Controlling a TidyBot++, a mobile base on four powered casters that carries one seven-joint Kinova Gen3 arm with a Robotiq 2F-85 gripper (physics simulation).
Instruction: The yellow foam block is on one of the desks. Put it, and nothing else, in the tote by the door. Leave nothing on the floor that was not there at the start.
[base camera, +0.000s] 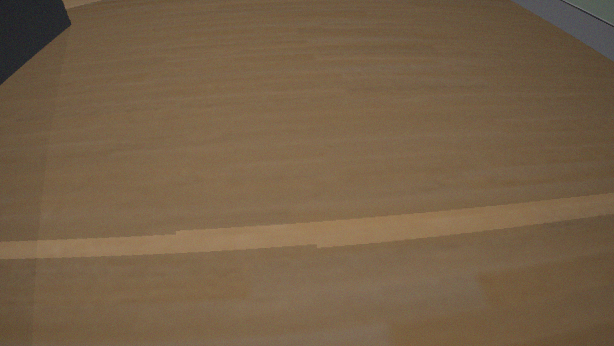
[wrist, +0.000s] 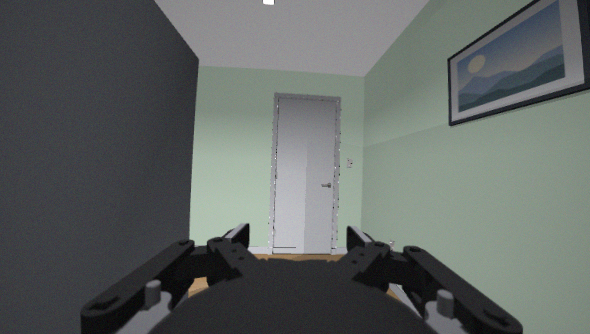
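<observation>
My gripper is open, with its two fingers wide apart and no object between them, in the lower part of the wrist view. Beyond it, at the far end of the passage, stands a closed pale grey door with a lever handle on its right side. The yellow foam block, the desks and the tote do not show in either view.
A tall dark grey partition runs along the left. A light green wall with a framed mountain picture runs along the right. The wooden floor lies ahead, with a pale strip of light across it.
</observation>
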